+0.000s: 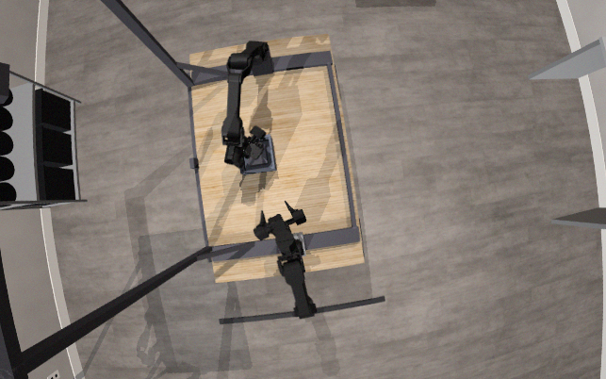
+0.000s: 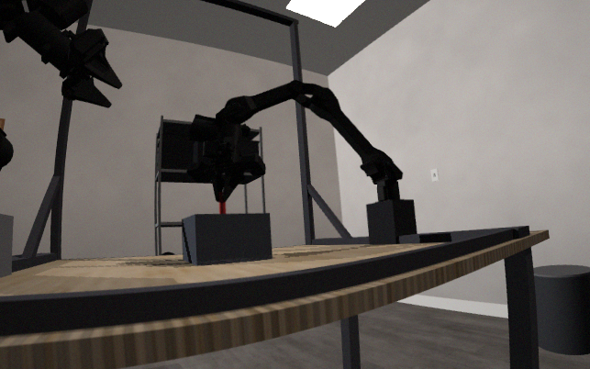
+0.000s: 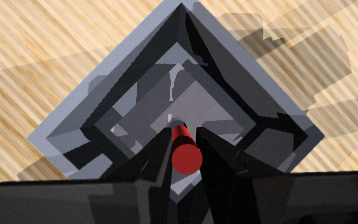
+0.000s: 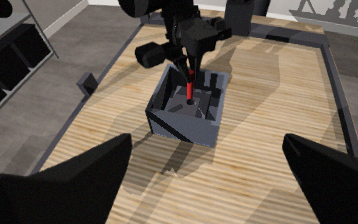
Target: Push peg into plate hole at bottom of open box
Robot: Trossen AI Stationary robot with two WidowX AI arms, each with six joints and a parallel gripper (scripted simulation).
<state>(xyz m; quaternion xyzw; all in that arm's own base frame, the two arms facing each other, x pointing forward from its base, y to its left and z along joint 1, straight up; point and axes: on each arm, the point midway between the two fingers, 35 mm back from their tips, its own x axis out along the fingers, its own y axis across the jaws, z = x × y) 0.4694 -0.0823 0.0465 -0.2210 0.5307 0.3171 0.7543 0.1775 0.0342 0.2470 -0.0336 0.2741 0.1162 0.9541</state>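
Right now the red peg is 5 cm below my left hand. From my left hand the other things lie so: plate (12 cm below); then box (14 cm below).
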